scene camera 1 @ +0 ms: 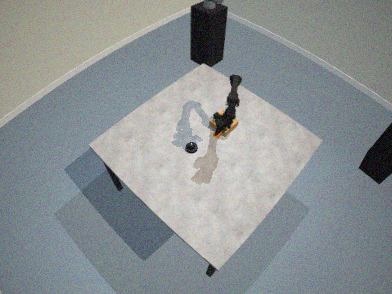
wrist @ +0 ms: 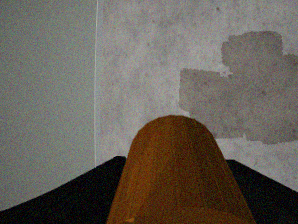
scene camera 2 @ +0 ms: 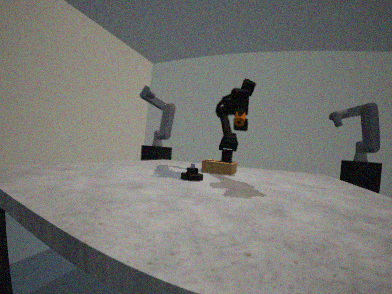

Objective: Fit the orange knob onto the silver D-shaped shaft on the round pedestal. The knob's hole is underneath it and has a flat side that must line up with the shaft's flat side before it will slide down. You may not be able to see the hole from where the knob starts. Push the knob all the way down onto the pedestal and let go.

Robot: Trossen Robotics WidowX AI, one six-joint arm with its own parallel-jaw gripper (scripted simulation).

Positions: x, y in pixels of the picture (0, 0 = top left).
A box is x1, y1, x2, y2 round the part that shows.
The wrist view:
my gripper: 174, 168 [0, 156, 297, 223]
orange knob: 174, 162 [106, 115, 256, 223], held by my gripper
